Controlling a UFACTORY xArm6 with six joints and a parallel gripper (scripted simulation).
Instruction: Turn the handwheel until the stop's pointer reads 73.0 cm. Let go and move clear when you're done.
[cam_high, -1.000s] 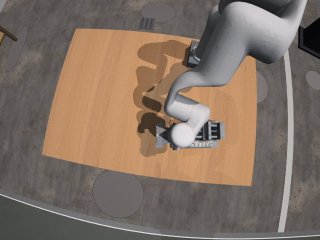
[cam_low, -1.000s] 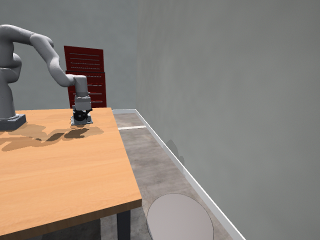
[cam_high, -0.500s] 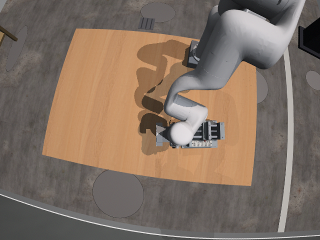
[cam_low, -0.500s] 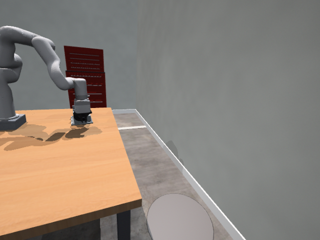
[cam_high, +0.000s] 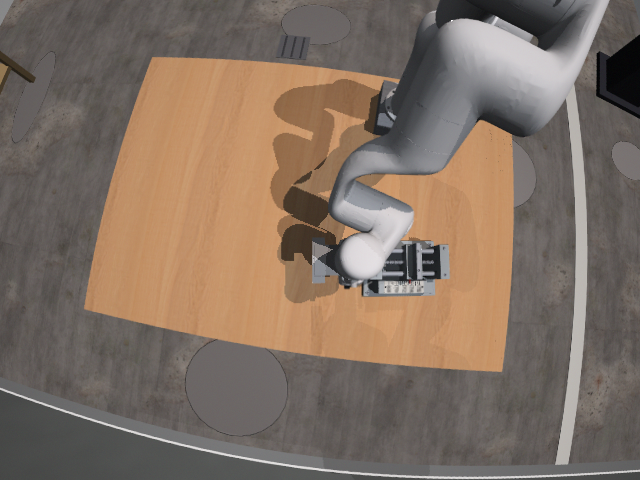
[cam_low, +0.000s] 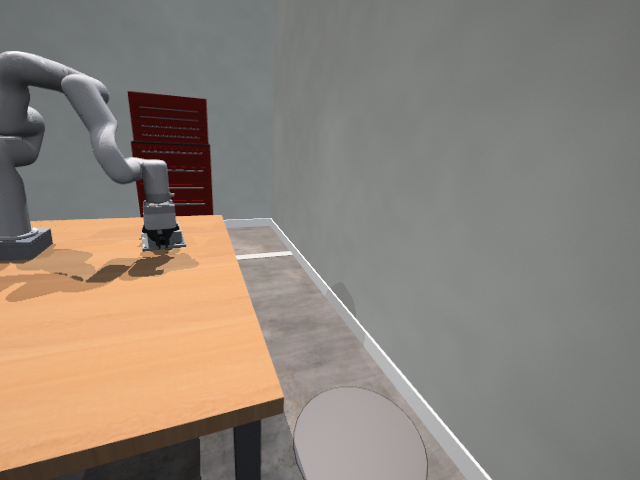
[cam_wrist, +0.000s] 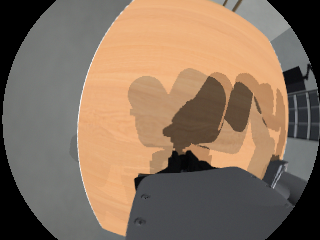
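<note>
The black handwheel is 1 cm behind my hand, 2 cm to the left of it and 1 cm above it. The rest, counted from my hand: stop: 4 cm behind, 16 cm to the left, 4 cm above.
</note>
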